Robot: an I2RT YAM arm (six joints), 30 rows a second.
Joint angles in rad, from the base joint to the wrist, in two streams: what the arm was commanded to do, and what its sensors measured. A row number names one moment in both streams.
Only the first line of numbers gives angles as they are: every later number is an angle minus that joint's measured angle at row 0.
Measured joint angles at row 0:
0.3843, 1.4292, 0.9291, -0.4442, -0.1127, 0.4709
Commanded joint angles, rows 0 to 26:
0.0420, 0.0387, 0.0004, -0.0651, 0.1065, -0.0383
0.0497, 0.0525, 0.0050, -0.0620, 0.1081, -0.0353
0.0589, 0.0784, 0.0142, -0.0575, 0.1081, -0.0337
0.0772, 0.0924, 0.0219, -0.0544, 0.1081, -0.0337
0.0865, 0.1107, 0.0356, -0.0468, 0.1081, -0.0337
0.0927, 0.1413, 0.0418, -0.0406, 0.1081, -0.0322
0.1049, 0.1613, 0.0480, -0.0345, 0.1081, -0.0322
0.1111, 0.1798, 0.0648, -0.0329, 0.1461, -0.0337
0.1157, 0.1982, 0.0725, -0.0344, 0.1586, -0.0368
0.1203, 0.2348, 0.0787, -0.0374, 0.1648, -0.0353
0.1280, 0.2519, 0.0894, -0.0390, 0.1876, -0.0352
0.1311, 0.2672, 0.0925, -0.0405, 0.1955, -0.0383
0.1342, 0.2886, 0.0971, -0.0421, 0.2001, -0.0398
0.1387, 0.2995, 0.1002, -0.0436, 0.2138, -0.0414
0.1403, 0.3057, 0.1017, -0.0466, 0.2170, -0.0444
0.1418, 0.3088, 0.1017, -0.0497, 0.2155, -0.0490
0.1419, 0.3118, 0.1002, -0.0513, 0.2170, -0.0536
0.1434, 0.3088, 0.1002, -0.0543, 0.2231, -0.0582
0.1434, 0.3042, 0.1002, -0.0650, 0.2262, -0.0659
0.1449, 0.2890, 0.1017, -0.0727, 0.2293, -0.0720
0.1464, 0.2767, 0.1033, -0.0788, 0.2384, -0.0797
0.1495, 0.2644, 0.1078, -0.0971, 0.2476, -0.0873
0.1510, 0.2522, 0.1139, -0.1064, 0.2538, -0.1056
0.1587, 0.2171, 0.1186, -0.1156, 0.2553, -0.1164
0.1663, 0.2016, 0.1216, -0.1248, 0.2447, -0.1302
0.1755, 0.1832, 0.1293, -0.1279, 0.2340, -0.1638
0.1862, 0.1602, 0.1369, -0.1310, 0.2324, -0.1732
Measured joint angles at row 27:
0.1572, 0.2621, 0.0946, -0.1042, 0.2033, -0.0793
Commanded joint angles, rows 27 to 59:
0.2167, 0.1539, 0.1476, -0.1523, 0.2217, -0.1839
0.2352, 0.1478, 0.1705, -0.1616, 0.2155, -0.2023
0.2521, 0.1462, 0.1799, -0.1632, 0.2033, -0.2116
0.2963, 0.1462, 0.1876, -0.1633, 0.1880, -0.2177
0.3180, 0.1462, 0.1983, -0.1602, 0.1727, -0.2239
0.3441, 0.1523, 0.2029, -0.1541, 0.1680, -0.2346
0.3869, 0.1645, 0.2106, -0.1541, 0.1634, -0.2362
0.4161, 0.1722, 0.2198, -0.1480, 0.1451, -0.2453
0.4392, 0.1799, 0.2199, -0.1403, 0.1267, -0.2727
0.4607, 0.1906, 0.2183, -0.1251, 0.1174, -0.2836
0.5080, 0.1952, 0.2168, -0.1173, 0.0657, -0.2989
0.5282, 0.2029, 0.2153, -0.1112, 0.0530, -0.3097
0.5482, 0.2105, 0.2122, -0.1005, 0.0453, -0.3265
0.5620, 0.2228, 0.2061, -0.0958, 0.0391, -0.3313
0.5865, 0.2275, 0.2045, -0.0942, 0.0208, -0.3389
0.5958, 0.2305, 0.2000, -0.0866, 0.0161, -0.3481
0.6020, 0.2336, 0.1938, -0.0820, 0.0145, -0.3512
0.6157, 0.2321, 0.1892, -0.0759, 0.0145, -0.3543
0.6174, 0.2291, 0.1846, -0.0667, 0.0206, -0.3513
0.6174, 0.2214, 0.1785, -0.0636, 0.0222, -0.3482
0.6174, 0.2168, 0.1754, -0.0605, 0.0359, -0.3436
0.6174, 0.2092, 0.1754, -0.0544, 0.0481, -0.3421
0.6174, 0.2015, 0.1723, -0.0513, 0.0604, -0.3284
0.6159, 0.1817, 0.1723, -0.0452, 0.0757, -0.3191
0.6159, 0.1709, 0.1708, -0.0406, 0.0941, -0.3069
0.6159, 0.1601, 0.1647, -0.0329, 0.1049, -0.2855
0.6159, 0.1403, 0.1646, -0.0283, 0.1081, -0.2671
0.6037, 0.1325, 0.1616, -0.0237, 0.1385, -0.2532
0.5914, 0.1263, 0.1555, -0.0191, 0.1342, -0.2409
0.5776, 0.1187, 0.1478, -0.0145, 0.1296, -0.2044
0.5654, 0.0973, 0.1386, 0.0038, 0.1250, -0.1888
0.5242, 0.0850, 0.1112, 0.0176, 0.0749, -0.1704
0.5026, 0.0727, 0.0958, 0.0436, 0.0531, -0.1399
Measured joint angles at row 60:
0.5761, 0.1514, 0.1335, -0.0420, 0.0812, -0.2430
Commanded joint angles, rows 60 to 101:
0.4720, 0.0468, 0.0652, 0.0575, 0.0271, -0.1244
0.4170, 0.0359, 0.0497, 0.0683, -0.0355, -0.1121
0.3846, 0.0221, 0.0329, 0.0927, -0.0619, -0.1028
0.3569, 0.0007, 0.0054, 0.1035, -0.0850, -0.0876
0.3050, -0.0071, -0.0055, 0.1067, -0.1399, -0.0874
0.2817, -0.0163, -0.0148, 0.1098, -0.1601, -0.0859
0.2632, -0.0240, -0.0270, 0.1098, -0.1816, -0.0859
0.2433, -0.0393, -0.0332, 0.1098, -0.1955, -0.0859
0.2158, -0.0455, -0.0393, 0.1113, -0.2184, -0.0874
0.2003, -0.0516, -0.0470, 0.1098, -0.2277, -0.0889
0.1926, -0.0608, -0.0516, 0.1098, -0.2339, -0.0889
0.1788, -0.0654, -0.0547, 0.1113, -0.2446, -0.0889
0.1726, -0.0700, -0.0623, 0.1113, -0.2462, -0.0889
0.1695, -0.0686, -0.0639, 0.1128, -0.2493, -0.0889
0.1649, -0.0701, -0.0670, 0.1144, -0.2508, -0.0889
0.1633, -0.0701, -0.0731, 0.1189, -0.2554, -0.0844
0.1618, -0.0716, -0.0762, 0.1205, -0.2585, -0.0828
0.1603, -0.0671, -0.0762, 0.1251, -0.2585, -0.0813
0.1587, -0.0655, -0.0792, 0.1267, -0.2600, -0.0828
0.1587, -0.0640, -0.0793, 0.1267, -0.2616, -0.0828
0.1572, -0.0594, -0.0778, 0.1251, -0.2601, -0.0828
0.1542, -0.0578, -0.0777, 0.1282, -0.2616, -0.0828
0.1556, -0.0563, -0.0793, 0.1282, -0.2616, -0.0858
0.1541, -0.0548, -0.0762, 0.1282, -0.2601, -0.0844
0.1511, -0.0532, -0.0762, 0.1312, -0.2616, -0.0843
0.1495, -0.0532, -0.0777, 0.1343, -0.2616, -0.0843
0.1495, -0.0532, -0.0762, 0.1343, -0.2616, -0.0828
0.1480, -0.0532, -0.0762, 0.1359, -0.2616, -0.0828
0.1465, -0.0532, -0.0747, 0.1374, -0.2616, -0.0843
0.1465, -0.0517, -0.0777, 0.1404, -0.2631, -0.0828
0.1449, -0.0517, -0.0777, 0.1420, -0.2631, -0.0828
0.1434, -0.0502, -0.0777, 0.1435, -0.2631, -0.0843
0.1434, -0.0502, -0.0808, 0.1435, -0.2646, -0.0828
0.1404, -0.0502, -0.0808, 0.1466, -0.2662, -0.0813
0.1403, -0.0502, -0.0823, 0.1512, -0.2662, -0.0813
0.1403, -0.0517, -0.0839, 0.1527, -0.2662, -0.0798
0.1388, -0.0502, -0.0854, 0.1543, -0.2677, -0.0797
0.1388, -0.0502, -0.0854, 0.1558, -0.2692, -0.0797
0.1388, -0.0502, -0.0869, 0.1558, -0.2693, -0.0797
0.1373, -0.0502, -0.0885, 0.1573, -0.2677, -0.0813
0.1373, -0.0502, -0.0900, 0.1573, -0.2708, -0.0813
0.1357, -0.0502, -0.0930, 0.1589, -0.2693, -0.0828
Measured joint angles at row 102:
0.1416, -0.0374, -0.0897, 0.1186, -0.2533, -0.0923
